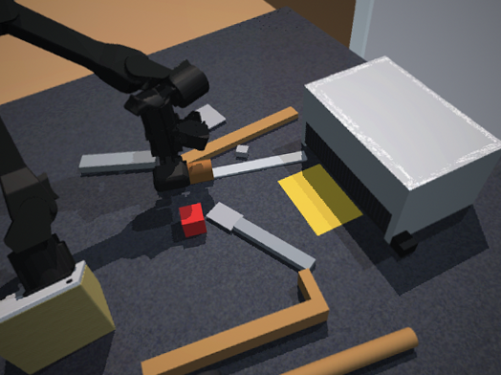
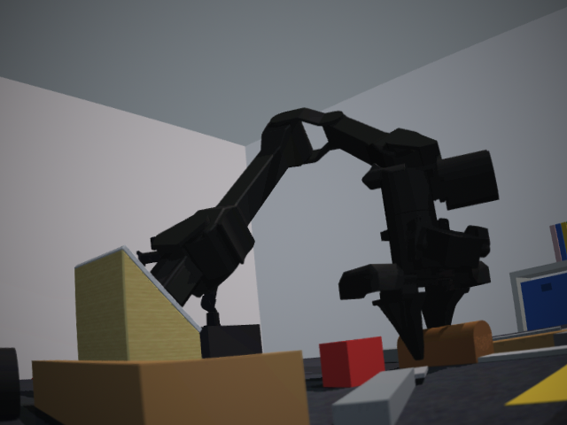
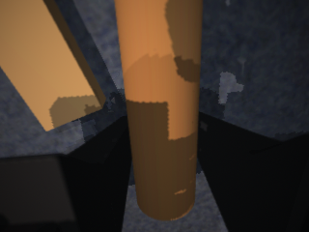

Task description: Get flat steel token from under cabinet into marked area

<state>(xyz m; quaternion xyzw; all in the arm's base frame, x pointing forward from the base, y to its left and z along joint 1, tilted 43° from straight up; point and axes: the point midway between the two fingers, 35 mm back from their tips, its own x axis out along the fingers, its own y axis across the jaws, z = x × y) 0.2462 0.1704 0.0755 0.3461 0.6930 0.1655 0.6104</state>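
Right now the small grey cube is 150 mm ahead of my gripper tip. Round my gripper tip: grey t-shaped tool: 100 mm ahead, 140 mm to the left; grey bar: 90 mm behind, 110 mm to the left; red cube: 10 mm behind, 120 mm to the right, 10 mm above.
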